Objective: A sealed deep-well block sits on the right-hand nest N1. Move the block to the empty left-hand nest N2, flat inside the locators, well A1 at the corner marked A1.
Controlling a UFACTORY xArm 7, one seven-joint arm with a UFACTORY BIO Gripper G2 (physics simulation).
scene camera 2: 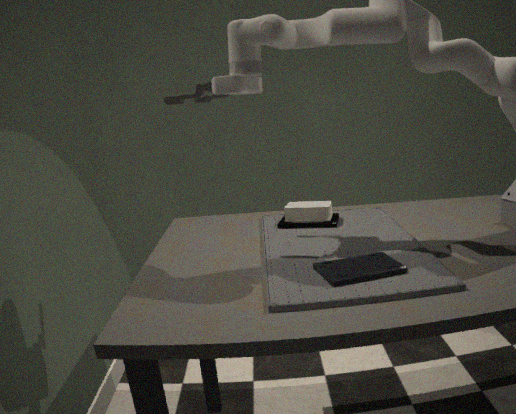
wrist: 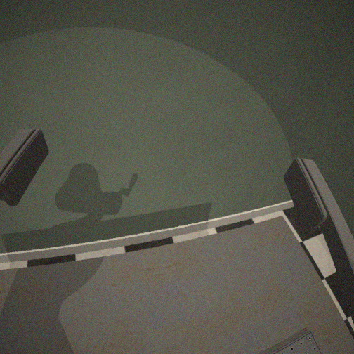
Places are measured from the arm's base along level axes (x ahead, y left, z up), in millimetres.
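Pixels of known places: hand, its tool point: (scene camera 2: 189,99).
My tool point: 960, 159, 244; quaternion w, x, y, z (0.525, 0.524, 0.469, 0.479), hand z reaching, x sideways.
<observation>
Behind a point stands the place of what it marks, as x, y, z.
The white deep-well block (scene camera 2: 308,212) {712, -27, -85} sits on the black nest N1 (scene camera 2: 300,225) {733, -8, -117} at the far side of the perforated board in the scene view. The empty dark nest N2 (scene camera 2: 360,269) {566, 363, -113} lies nearer on the same board. My gripper (scene camera 2: 189,96) (wrist: 165,181) is open and empty, high above and to the left of both nests. Its two fingers stand wide apart at the left and right of the wrist view. The block and both nests do not show in the wrist view. The A1 marking and well A1 cannot be made out.
The perforated board (scene camera 2: 295,300) {680, 489, -125} (wrist: 304,345) lies on the table (scene camera 2: 210,325) {813, 574, -138} (wrist: 190,295); one corner of it shows at the bottom of the wrist view. The arm's shadows fall across the table and board. A green wall (scene camera 2: 125,150) (wrist: 175,100) stands behind, above a checkered floor (scene camera 2: 290,365).
</observation>
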